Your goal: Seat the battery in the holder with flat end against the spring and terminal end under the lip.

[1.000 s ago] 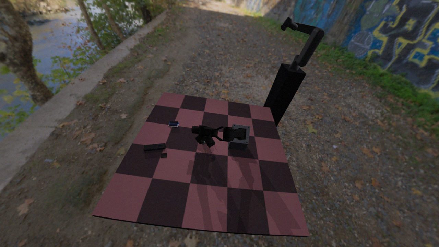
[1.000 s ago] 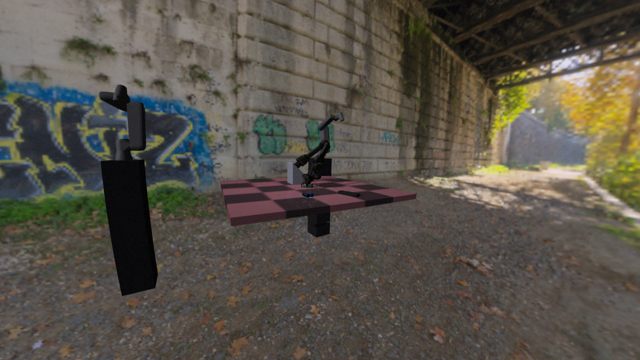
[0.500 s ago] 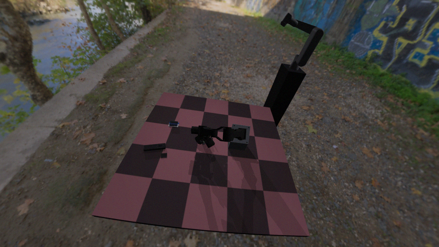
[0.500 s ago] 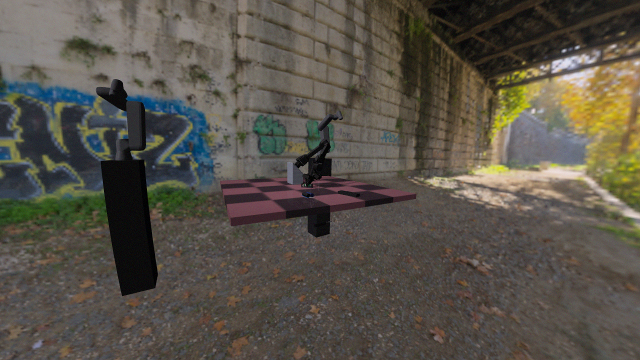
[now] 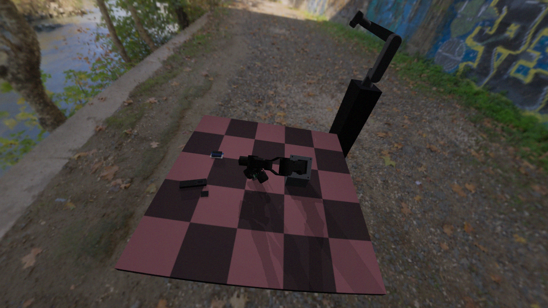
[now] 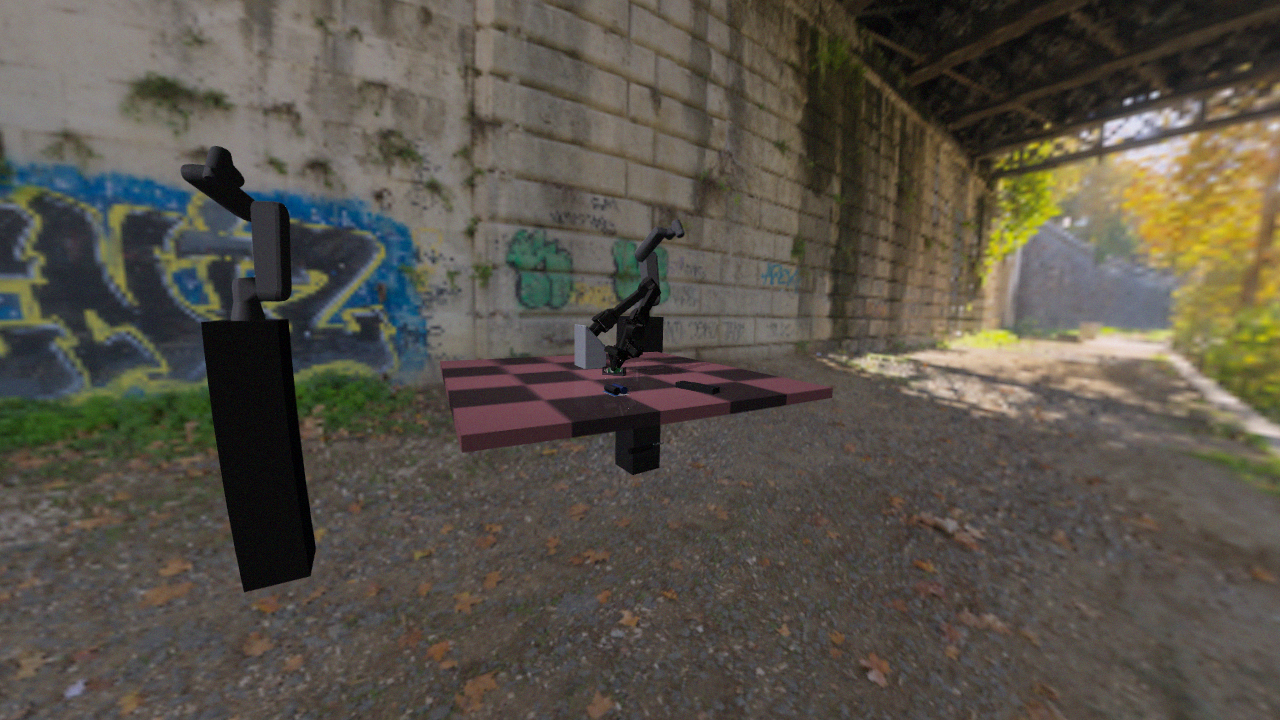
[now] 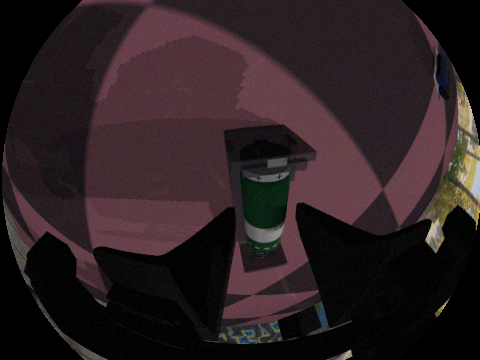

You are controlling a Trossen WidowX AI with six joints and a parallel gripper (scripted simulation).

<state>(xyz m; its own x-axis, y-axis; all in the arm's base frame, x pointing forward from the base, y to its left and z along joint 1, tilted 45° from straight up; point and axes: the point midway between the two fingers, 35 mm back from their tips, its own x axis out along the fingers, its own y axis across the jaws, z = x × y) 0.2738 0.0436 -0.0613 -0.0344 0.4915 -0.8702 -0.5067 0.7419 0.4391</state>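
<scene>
My gripper tip is right at the battery. The rest, counted from my gripper tip: long black bar (410 mm ahead, 90 mm to the left); then small black block (330 mm ahead, 160 mm to the left, 20 mm below).
</scene>
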